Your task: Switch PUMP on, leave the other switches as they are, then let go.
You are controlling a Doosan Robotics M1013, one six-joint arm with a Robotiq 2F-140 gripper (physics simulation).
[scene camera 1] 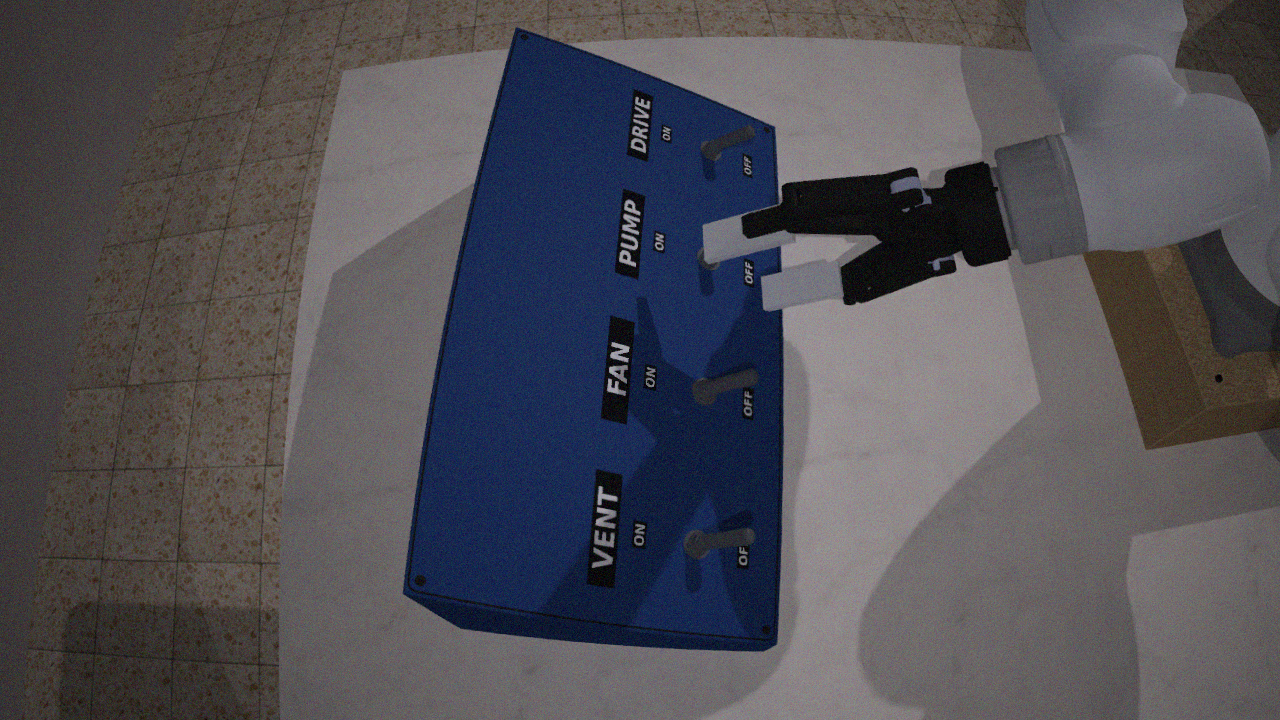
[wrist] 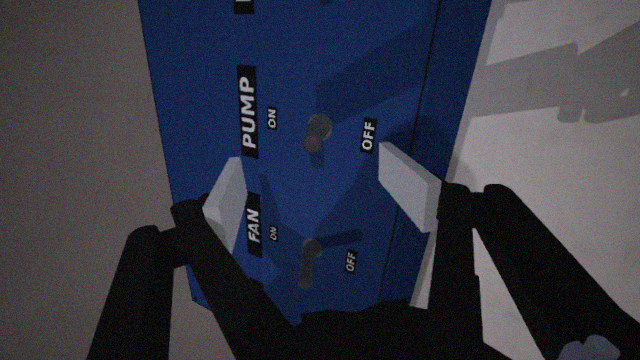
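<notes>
The blue switch panel carries four grey levers. The PUMP lever shows by its base in the scene view, where a finger hides the rest. In the wrist view it points roughly at the camera, between its ON and OFF marks; its exact setting is hard to tell. The DRIVE lever, FAN lever and VENT lever extend toward their OFF marks in the scene view. My gripper is open, with its pale fingertips apart on the ON and OFF sides of the PUMP lever, neither visibly touching it.
The panel stands on a pale table. A wooden block is at the right beneath the arm. The DRIVE and FAN levers stand on either side of the PUMP lever. Shadows of the arm and gripper fall across the panel.
</notes>
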